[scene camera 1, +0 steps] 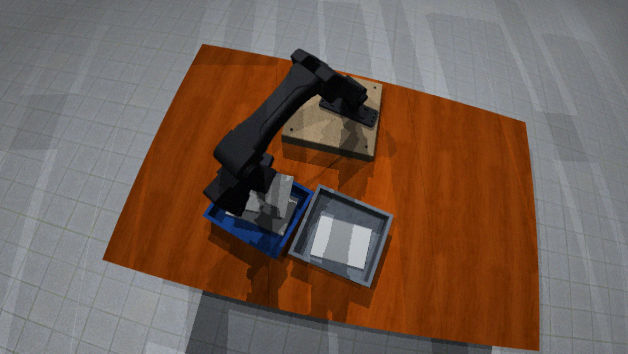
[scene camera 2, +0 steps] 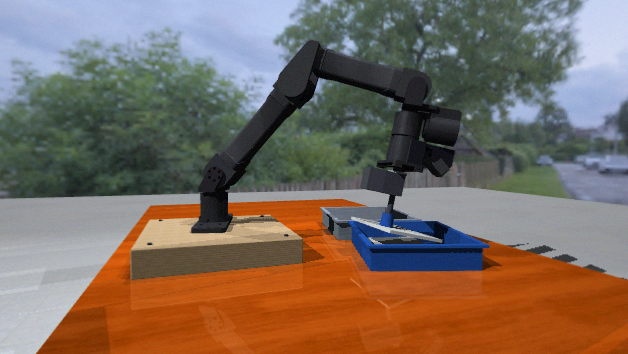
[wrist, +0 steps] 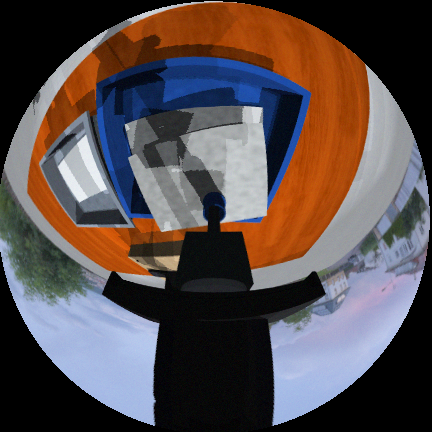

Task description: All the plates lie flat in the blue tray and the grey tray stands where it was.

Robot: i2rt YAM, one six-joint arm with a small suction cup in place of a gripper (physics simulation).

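Pixels of known places: end effector, tool point: point(wrist: 213, 197); arm's base, origin of the base link: point(scene camera 1: 348, 109) point(scene camera 2: 214, 224) point(wrist: 173, 273).
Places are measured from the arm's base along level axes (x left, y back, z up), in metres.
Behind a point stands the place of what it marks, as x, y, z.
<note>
My suction cup point(scene camera 2: 386, 218) point(wrist: 213, 201) is stuck on a pale grey square plate point(scene camera 1: 281, 189) {-0.081, -0.362, 0.014} point(scene camera 2: 397, 230) {-0.199, -0.371, 0.019} point(wrist: 233, 173) {-0.170, -0.403, 0.010} and holds it tilted just above the blue tray point(scene camera 1: 254, 237) {-0.100, -0.513, -0.047} point(scene camera 2: 421, 259) {-0.237, -0.403, -0.028} point(wrist: 201, 64) {-0.134, -0.527, -0.001}. The plate's one edge reaches over the tray's rim. A second plate point(scene camera 2: 390, 240) point(wrist: 254, 113) lies flat on the blue tray's floor beneath it. The grey tray point(scene camera 1: 381, 246) {0.251, -0.396, 0.000} point(scene camera 2: 336, 226) {0.043, -0.301, -0.020} point(wrist: 48, 177) {0.246, -0.465, -0.008} stands right beside the blue tray, with one plate point(scene camera 1: 340, 241) {0.139, -0.421, -0.041} point(wrist: 76, 169) {0.144, -0.435, -0.041} flat inside. In scene camera 1 the arm hides the cup.
The arm's base stands on a tan wooden block point(scene camera 1: 334, 132) {-0.011, -0.108, 0.000} point(scene camera 2: 210, 251) {-0.197, -0.019, -0.012} at the back of the orange table point(scene camera 1: 461, 198) {0.482, -0.118, -0.050} point(scene camera 2: 307, 317) {-0.398, -0.170, -0.050}. The two trays sit edge to edge near the table's front.
</note>
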